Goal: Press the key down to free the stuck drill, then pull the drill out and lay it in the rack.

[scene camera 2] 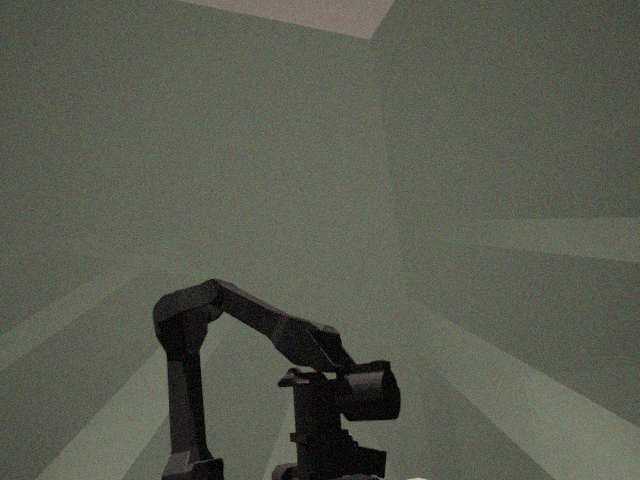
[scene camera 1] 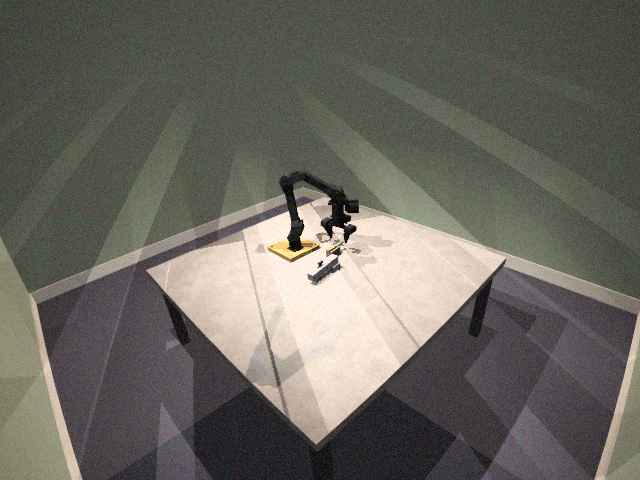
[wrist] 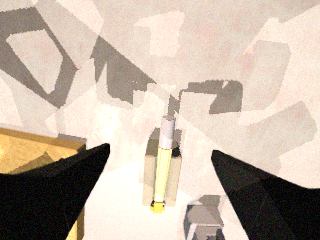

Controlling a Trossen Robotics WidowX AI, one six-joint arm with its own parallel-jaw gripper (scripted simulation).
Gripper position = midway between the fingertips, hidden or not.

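A drill [wrist: 167,128] is part of the scene, though in scene camera 2 it is out of frame. The gripper [wrist: 161,151] is open, with nothing held in it.
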